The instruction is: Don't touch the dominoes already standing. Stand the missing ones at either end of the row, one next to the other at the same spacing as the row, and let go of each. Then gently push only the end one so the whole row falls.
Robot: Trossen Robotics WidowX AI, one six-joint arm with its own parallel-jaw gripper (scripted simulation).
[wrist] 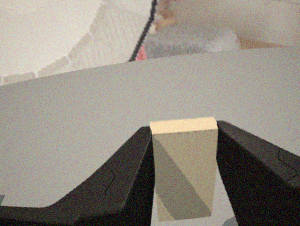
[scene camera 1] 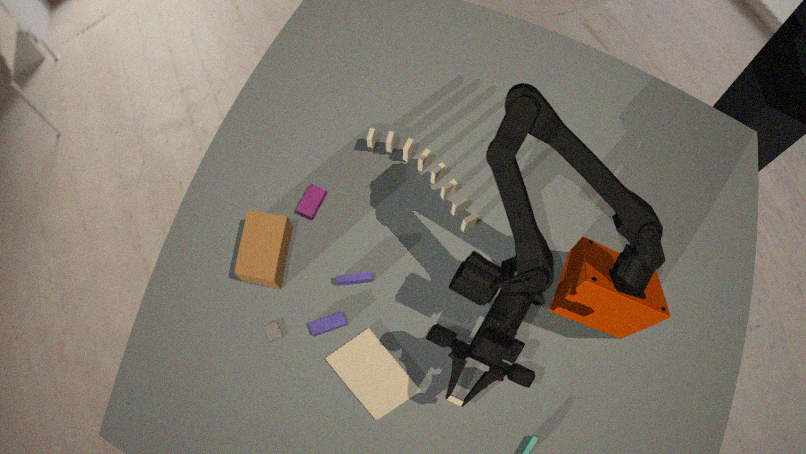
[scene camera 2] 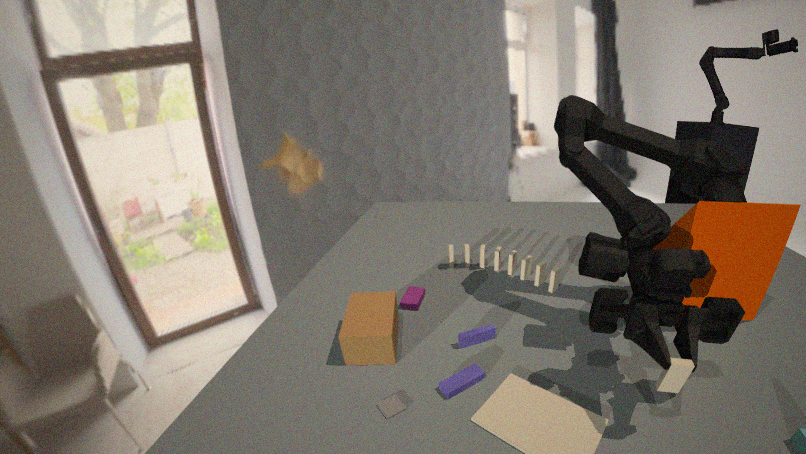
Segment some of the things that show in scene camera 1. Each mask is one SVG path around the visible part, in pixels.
My gripper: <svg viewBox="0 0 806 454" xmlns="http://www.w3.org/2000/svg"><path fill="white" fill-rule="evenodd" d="M497 312L488 312L470 345L455 338L457 334L454 331L448 330L439 323L433 325L427 334L427 340L440 347L448 346L452 348L452 352L448 355L448 357L453 358L452 372L445 399L448 399L452 394L467 363L465 361L467 357L471 357L489 366L490 370L488 372L485 371L476 382L473 389L464 398L462 407L489 384L496 380L503 381L505 375L507 375L508 380L528 388L535 379L535 372L514 363L525 343L515 338L520 326Z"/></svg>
A box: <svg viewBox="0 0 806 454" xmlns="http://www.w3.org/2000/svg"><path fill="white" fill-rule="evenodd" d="M248 210L234 273L243 282L281 289L293 226L287 216Z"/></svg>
A flat cream plate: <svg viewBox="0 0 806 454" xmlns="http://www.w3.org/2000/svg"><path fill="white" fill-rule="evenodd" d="M367 328L366 331L354 337L354 339L344 344L337 351L329 354L325 359L346 383L349 390L352 391L377 421L421 390L395 361L395 358L386 350L375 334Z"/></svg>
